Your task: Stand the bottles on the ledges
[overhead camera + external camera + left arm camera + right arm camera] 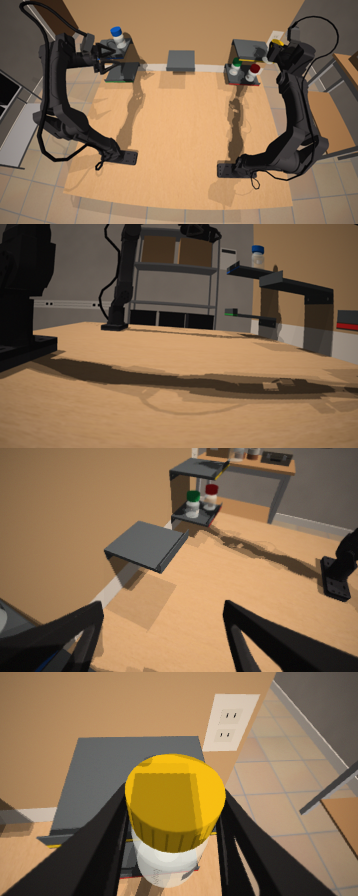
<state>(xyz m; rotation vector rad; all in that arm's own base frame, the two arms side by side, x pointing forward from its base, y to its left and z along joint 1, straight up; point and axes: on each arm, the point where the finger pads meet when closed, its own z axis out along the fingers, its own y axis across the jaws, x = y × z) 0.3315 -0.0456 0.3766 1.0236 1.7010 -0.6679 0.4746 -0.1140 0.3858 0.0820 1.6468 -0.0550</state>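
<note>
Right now the green-capped bottle is 110 mm ahead of my right hand, 100 mm to the left of it and 260 mm below it. Round my right hand: blue-capped bottle (70 mm ahead, 770 mm to the left, 70 mm below); yellow-capped bottle (40 mm below); red-capped bottle (70 mm ahead, 260 mm below).
</note>
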